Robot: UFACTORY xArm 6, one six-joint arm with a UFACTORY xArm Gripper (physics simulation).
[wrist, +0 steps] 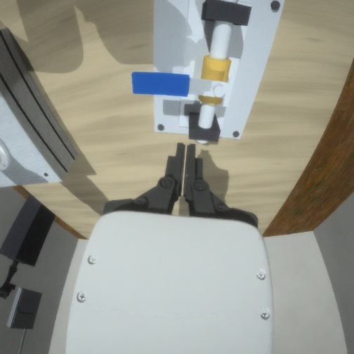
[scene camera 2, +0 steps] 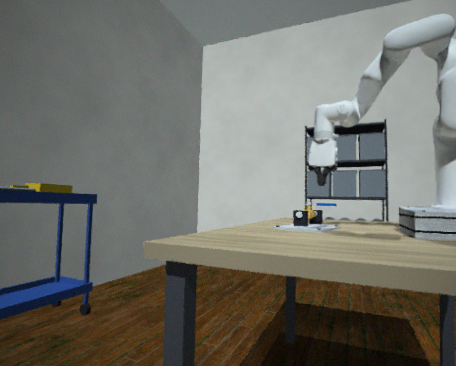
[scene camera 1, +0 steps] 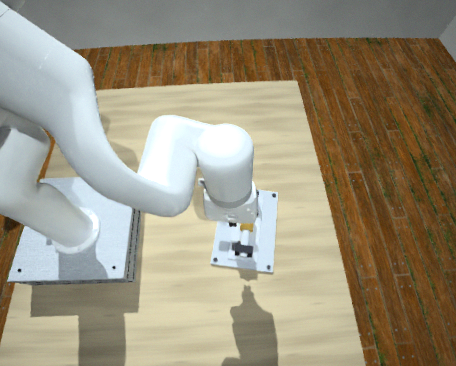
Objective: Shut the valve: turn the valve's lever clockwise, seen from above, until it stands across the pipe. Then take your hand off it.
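The valve's yellow body point(scene camera 1: 246, 227) point(scene camera 2: 313, 213) point(wrist: 216, 68) sits on a white pipe point(wrist: 220, 42) between two black blocks on a light plate point(scene camera 1: 269, 225) point(wrist: 170, 55). Its lever has a blue handle point(scene camera 2: 326, 204) point(wrist: 160, 84). In the wrist view the lever points left and stands across the pipe, about square to it. In scene camera 1 the arm hides the lever. My gripper point(scene camera 2: 321, 184) point(wrist: 185, 154) is shut and empty. It hangs above the valve, clear of the lever, with a gap below its fingertips in scene camera 2.
The plate lies on the wooden table point(scene camera 1: 305, 310) point(scene camera 2: 240, 250). The arm's base block point(scene camera 1: 107, 250) point(scene camera 2: 425, 223) stands to one side of it. A blue cart point(scene camera 2: 88, 240) stands beyond the table at left in scene camera 2, and a dark shelf rack point(scene camera 2: 386, 170) stands behind.
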